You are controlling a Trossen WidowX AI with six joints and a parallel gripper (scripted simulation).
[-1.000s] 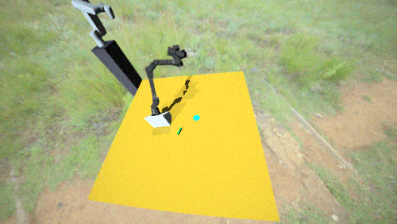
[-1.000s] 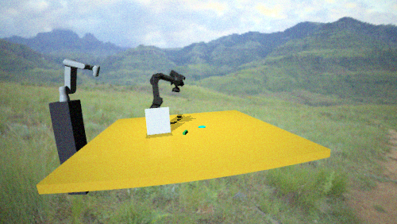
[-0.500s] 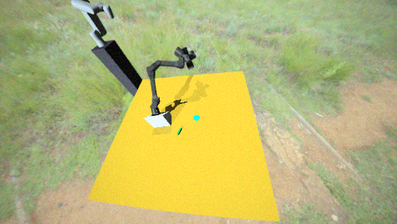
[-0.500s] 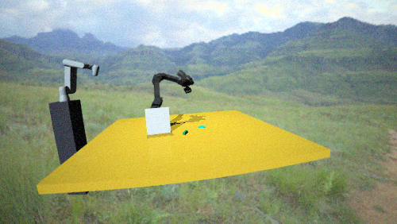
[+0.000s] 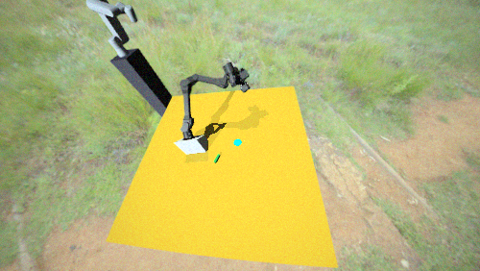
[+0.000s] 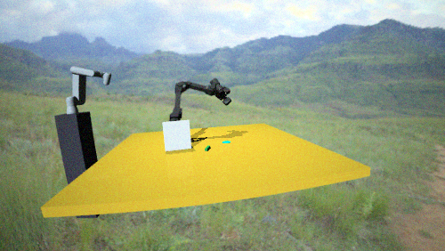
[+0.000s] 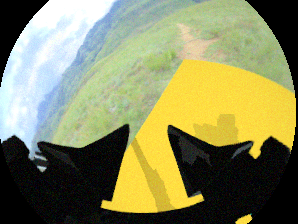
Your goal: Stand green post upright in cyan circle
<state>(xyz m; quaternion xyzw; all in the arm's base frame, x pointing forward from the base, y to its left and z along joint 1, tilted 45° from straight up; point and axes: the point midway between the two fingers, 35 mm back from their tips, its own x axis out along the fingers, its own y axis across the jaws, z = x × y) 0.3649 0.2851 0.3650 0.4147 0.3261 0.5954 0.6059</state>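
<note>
Right now my gripper tip is 560 mm to the left of the green post, 250 mm above it and 150 mm past it. Round my gripper tip: cyan circle: 410 mm to the right, 250 mm below, 20 mm behind.
</note>
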